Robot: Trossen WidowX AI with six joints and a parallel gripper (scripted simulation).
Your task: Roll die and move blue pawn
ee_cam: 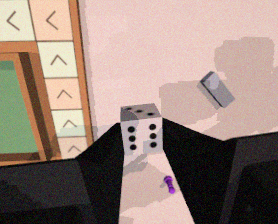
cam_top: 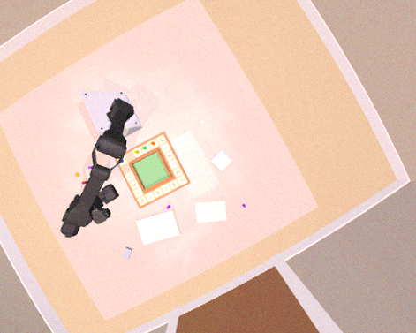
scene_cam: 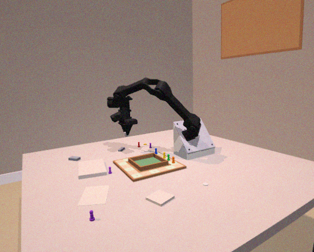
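Right now the blue pawn is 13 cm behind my gripper tip, 10 cm to the left of it and 10 cm below it. Round my gripper tip: white die (right at my gripper tip); then red pawn (15 cm behind, 12 cm to the right, 11 cm below); then green tray (1 cm behind, 21 cm to the left, 12 cm below).
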